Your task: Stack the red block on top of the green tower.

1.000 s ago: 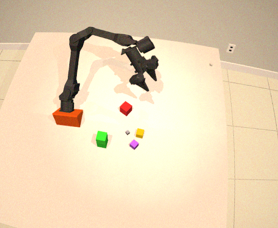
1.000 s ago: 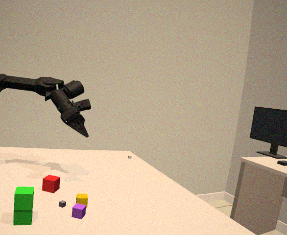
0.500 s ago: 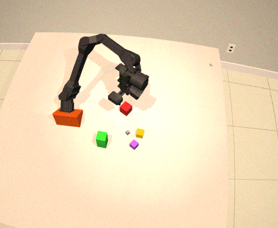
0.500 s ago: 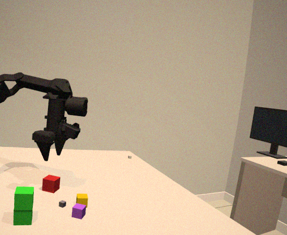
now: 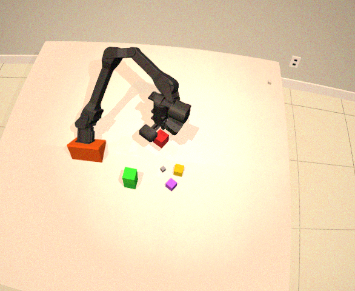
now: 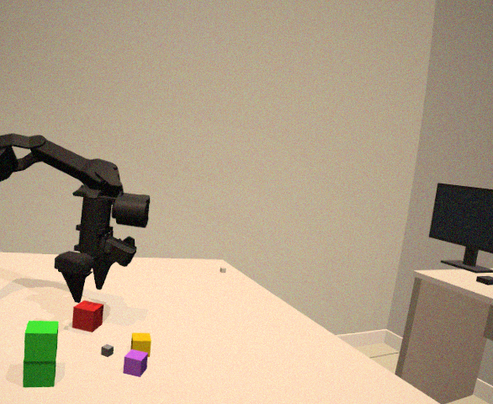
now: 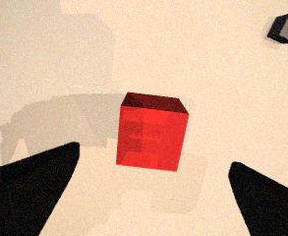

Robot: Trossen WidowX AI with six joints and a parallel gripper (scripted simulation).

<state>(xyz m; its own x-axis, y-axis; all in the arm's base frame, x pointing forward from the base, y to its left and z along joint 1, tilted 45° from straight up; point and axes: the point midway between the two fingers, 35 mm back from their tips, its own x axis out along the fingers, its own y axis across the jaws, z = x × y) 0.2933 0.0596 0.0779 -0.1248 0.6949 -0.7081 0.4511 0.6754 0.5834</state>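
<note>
My gripper tip is now 50 mm above the red block. From my gripper tip the other things lie so: yellow block (100 mm ahead, 120 mm to the right, 50 mm below); then purple block (80 mm ahead, 180 mm to the right, 50 mm below); then small grey cube (40 mm ahead, 120 mm to the right, 60 mm below).
</note>
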